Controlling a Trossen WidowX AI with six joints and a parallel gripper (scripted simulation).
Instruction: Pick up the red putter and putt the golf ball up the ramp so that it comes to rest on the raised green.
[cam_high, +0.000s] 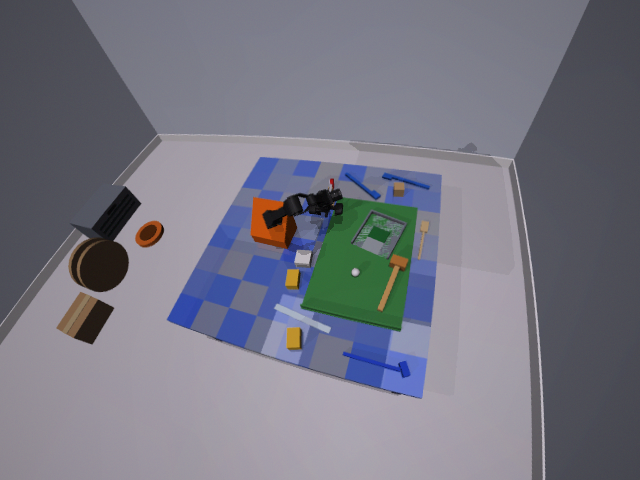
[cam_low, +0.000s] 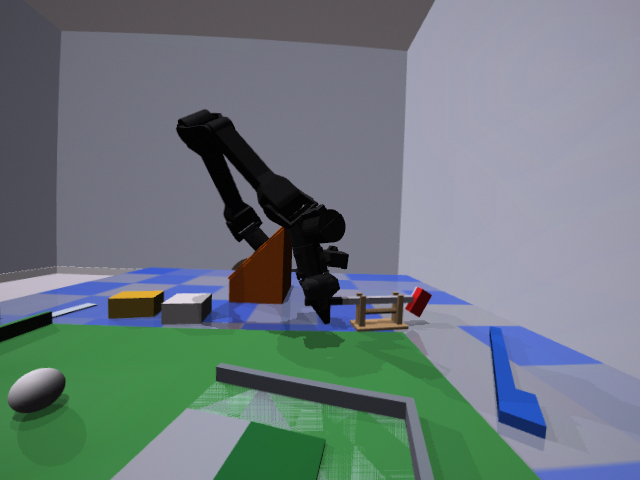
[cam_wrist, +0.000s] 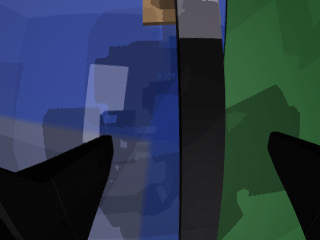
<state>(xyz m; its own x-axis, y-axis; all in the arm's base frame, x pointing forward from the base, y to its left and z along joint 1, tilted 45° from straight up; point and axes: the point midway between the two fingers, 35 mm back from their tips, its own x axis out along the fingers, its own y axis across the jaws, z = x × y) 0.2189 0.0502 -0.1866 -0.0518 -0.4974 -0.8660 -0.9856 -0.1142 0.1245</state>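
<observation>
Now: the white block 4 cm behind my gripper tip, 31 cm to the right of it and 1 cm below it. From my gripper tip the other things lie so: small wooden rack 3 cm behind, 13 cm to the left; red putter 3 cm behind, 11 cm to the left, 3 cm above; green mat 26 cm ahead, 19 cm to the right, 3 cm below.
</observation>
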